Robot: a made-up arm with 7 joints.
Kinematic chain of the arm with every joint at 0, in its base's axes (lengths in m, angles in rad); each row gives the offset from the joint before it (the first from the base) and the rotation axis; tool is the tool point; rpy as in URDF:
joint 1: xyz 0 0 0.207 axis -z
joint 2: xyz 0 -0.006 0.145 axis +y
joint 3: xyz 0 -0.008 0.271 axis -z
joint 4: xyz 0 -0.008 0.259 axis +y
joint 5: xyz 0 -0.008 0.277 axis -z
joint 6: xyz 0 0 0.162 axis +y
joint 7: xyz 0 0 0.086 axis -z
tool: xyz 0 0 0 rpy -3.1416 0 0
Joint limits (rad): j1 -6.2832..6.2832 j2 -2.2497..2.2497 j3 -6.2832..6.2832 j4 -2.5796..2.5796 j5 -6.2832..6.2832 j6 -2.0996..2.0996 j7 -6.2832..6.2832
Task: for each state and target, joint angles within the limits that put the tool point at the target. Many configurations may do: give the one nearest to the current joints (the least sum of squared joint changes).
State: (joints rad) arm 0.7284 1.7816 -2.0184 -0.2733 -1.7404 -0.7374 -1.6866
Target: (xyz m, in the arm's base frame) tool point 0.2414 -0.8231 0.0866
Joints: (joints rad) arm 0.8191 1.6229 -1.9257 -1.0516 -1.6372 -0.8763 -1.6866
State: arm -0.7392 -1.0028 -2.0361 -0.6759 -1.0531 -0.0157 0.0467
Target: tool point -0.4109 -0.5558 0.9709
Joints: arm -0.3709 -1.0795 -2.1728 -1.0082 -1.0504 -0.0732 0.0467
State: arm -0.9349 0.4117 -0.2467 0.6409 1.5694 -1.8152 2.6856
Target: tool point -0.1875 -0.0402 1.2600
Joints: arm -0.9284 -0.3038 -0.4497 0.4527 1.5348 -1.7851 2.6856
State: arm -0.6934 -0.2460 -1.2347 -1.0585 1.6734 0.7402 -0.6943
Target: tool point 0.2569 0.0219 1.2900
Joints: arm -1.1321 0.0213 -1.6198 -0.4813 1.5705 1.2864 -0.6943
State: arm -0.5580 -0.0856 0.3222 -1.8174 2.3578 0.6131 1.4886
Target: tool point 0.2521 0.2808 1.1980
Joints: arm -0.4467 0.8394 0.4814 -0.9153 2.3212 0.4502 1.4886
